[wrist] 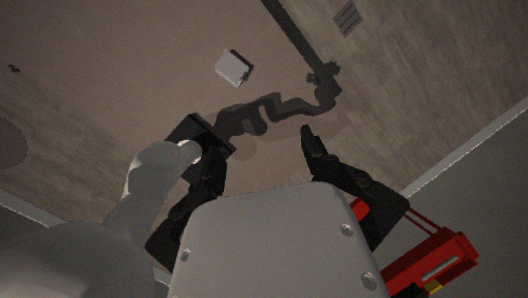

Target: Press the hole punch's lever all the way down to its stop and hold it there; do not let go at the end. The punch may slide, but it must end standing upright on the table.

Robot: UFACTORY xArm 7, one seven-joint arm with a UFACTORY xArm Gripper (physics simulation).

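Note:
A small pale grey block with a dark edge, which looks like the hole punch, lies above the centre of the wrist view on the brownish surface. It is small in the view, so its lever's position cannot be told. My gripper is open, with its two black fingers wide apart and nothing between them. The fingertips are well away from the punch, which shows beyond them, up and to the left. Nothing of the gripper touches it.
The arm's pale links rise from a black base plate at the left. The arm's dark shadow crosses the surface. A red object with a grey bar is at the lower right. A grey slatted rectangle is at the top right.

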